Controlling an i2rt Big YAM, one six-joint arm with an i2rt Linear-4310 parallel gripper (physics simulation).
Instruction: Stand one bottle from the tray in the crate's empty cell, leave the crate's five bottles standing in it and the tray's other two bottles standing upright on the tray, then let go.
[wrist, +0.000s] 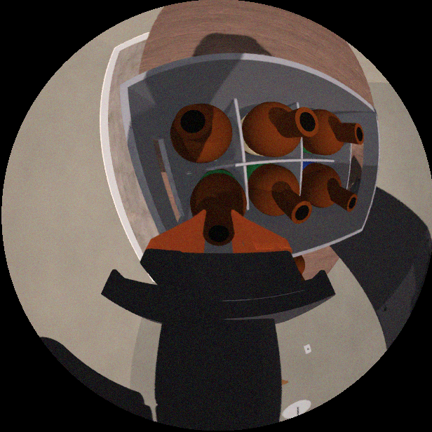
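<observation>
My gripper (218, 214) is shut on the neck of a brown bottle (218, 197) with a green label; the bottle is at the near left cell of the grey crate (300, 70). Its base is hidden, so I cannot tell whether it touches the crate floor. The crate's other bottles stand in their cells: one (215, 137) at the far left, one (267, 130) at the far middle, one (321, 135) at the far right, one (270, 187) at the near middle and one (320, 186) at the near right. A bit of another brown bottle (300, 265) shows beyond the crate's near wall.
Light dividers (270, 162) run between the crate's cells. The crate stands on a brown wooden surface (300, 45). A pale-rimmed surface (107, 150) lies left of the crate. A dark arm part (395, 260) is at the right. The tray cannot be made out.
</observation>
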